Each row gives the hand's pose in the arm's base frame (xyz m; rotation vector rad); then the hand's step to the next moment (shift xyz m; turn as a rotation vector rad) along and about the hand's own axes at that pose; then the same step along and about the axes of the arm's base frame.
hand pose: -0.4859 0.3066 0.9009 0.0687 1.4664 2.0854
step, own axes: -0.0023 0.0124 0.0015 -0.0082 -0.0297 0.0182
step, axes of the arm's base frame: -0.0029 -0.0026 0.0121 0.0261 0.0181 -0.0165
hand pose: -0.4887 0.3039 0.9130 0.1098 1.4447 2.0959
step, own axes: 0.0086 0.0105 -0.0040 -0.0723 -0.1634 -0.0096
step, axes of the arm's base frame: -0.0130 -0.0015 0.0054 0.1239 -0.0051 -0.1290
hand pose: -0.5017 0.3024 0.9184 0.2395 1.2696 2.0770
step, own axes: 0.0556 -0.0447 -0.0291 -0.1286 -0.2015 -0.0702
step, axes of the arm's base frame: -0.0354 0.0274 -0.0627 0.1544 -0.0731 -0.1813
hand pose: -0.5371 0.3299 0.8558 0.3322 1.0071 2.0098
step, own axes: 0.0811 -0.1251 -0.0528 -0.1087 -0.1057 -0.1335
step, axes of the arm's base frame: -0.0074 0.0756 -0.1387 0.0529 -0.1221 -0.1520
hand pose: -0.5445 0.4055 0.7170 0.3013 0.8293 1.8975
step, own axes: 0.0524 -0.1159 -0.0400 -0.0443 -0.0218 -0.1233
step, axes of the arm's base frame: 0.0351 0.0596 -0.1140 -0.0305 -0.0839 -0.0984
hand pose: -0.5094 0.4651 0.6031 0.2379 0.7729 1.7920
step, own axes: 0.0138 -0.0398 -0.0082 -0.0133 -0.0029 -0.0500
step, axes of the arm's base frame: 0.0216 0.0162 -0.0334 -0.0187 -0.0308 -0.0373
